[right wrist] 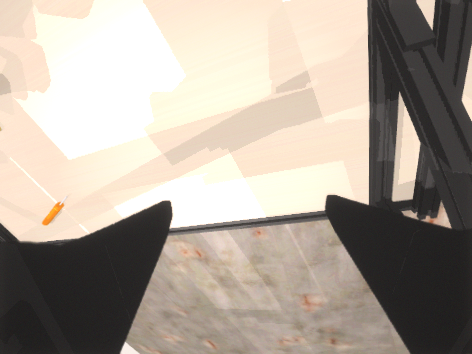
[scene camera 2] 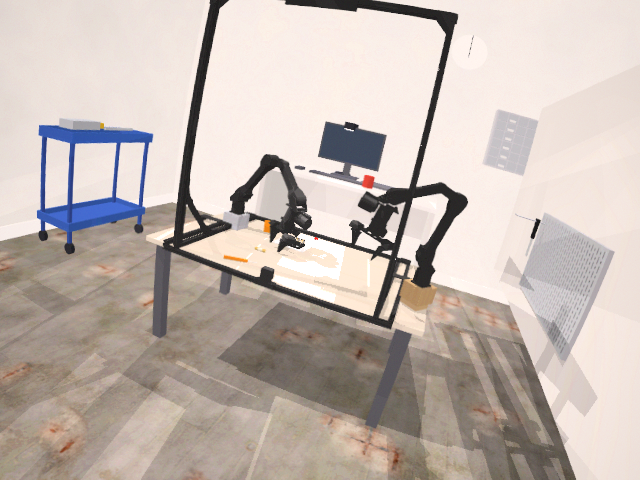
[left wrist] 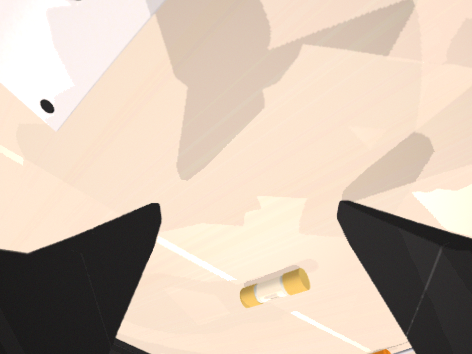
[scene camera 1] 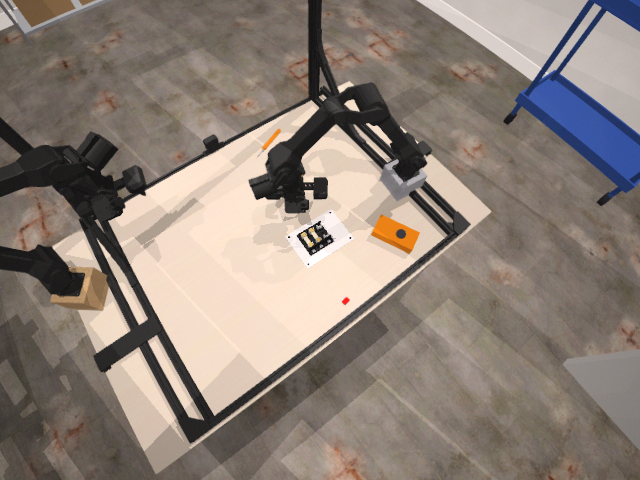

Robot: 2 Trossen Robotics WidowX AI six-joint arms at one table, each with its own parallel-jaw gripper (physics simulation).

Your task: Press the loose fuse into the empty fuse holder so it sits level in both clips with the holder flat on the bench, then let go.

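Frame: origin at the left arm's base, x down, y left, z ahead, level; millimetres.
Seen in the pictures: left gripper, between the fingertips: (scene camera 2: 274, 247) (left wrist: 250, 210); right gripper, between the fingertips: (right wrist: 249, 204) (scene camera 2: 361, 254) (scene camera 1: 130, 201); left arm's base, origin of its link: (scene camera 2: 237, 212) (scene camera 1: 405, 170); right arm's base, origin of its link: (scene camera 2: 420, 283) (scene camera 1: 71, 284).
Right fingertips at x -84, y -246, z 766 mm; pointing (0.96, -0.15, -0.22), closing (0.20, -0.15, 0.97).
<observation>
Pixels of each thing's top centre, then the offset from my right fingertips to it. "spot": a spot on its surface instead.
- loose fuse, centre of its top: (left wrist: 273, 298) (scene camera 2: 260, 248) dx +146, dy +58, dz -475 mm
- black fuse holder, centre of its top: (scene camera 1: 320, 232) (scene camera 2: 293, 237) dx +125, dy +285, dz -431 mm
- white plate, a spot on its surface: (left wrist: 30, 50) spot: dx +159, dy +243, dz -488 mm
- orange screwdriver, centre of its top: (right wrist: 52, 212) (scene camera 1: 268, 141) (scene camera 2: 240, 258) dx +148, dy -119, dz -456 mm
- orange block, centre of its top: (scene camera 1: 396, 231) dx +127, dy +393, dz -635 mm
- small red piece, centre of its top: (scene camera 1: 345, 299) dx +152, dy +487, dz -395 mm
The loose fuse (scene camera 2: 259, 248) (left wrist: 275, 288), white with gold end caps, lies on its side on the bench; in scene camera 1 it does not show, with the left arm over that area. The black fuse holder (scene camera 1: 316, 246) stands on a white plate (scene camera 1: 338, 224) (left wrist: 30, 50). It carries two cream fuses side by side, and its slot toward the upper right looks empty. My left gripper (scene camera 1: 308, 197) (scene camera 2: 276, 245) (left wrist: 250, 210) is open and empty above the bench, with the fuse below and between its fingers in the wrist view. My right gripper (scene camera 1: 123, 193) (scene camera 2: 363, 251) (right wrist: 249, 204) is open and empty, raised near the bench's edge.
An orange screwdriver (scene camera 1: 271, 139) (scene camera 2: 235, 258) (right wrist: 53, 213) lies near the frame's edge bar. An orange block (scene camera 1: 395, 233) with a dark round spot lies right of the plate in scene camera 1. A small red piece (scene camera 1: 345, 300) lies below the plate. Black frame bars border the bench.
</observation>
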